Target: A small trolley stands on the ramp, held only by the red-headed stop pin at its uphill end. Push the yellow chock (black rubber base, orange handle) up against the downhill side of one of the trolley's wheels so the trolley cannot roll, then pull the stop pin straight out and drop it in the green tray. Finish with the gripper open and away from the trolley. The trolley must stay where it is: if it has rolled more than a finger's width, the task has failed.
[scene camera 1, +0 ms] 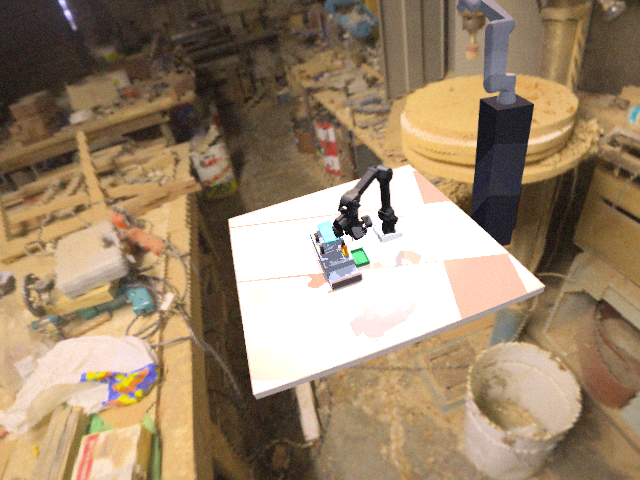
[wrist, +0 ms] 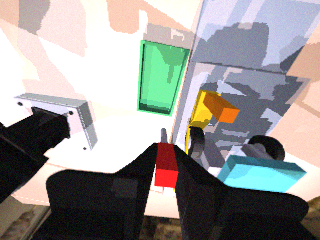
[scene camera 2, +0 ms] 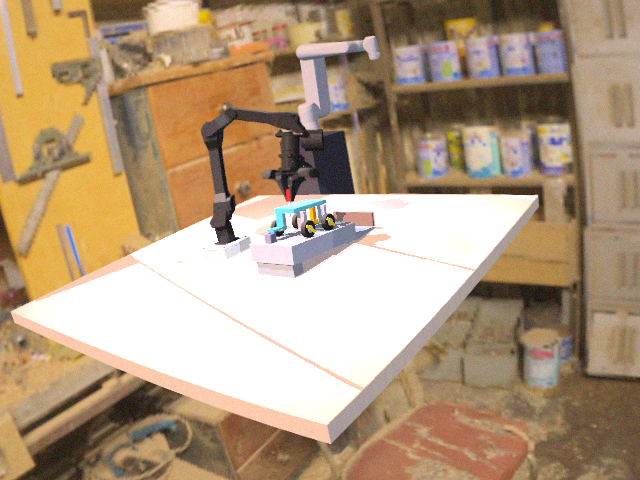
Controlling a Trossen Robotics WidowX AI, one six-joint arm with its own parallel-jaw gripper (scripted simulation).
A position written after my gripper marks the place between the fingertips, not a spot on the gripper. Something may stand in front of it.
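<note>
I can see a trolley (scene camera 2: 307, 227), and the wrist view gives me the trolley too (wrist: 263, 167). There is a grey ramp (scene camera 2: 291, 248), which is also visible in scene camera 1 (scene camera 1: 333, 258) and again in the wrist view (wrist: 262, 98). A green tray (wrist: 161, 67) is here as well. A red-headed stop pin (wrist: 166, 170) is held by my gripper (scene camera 2: 289, 201), and I see that gripper in the wrist view too (wrist: 164, 147).
</note>
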